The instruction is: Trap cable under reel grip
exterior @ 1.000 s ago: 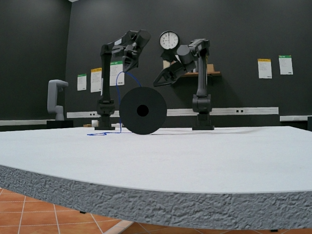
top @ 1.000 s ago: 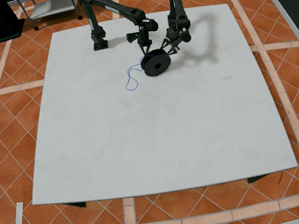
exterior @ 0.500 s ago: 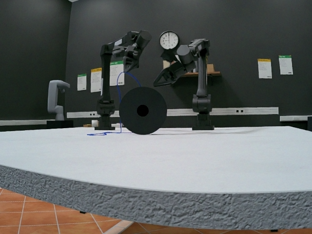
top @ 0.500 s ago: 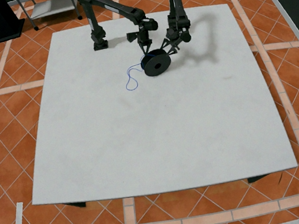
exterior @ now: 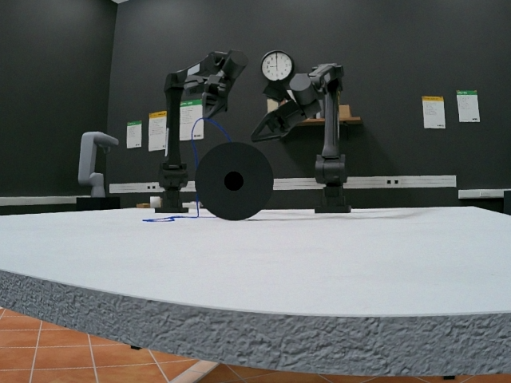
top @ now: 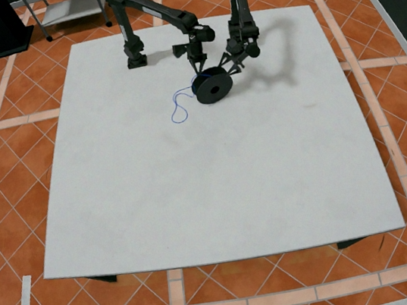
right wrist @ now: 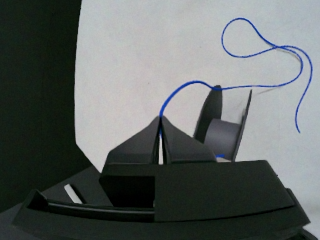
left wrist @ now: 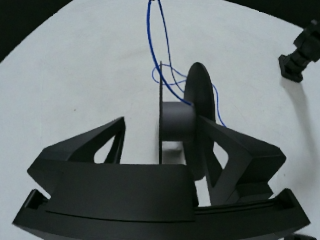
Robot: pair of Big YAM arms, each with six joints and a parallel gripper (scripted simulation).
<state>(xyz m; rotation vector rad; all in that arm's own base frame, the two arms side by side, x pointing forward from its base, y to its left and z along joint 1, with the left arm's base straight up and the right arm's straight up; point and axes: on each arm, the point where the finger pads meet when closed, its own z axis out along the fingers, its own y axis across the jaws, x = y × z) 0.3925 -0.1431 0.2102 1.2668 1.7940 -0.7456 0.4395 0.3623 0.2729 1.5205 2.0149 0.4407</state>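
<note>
Right now my left hand is 110 mm above the black reel, 60 mm to the left of it and 10 mm past it.
</note>
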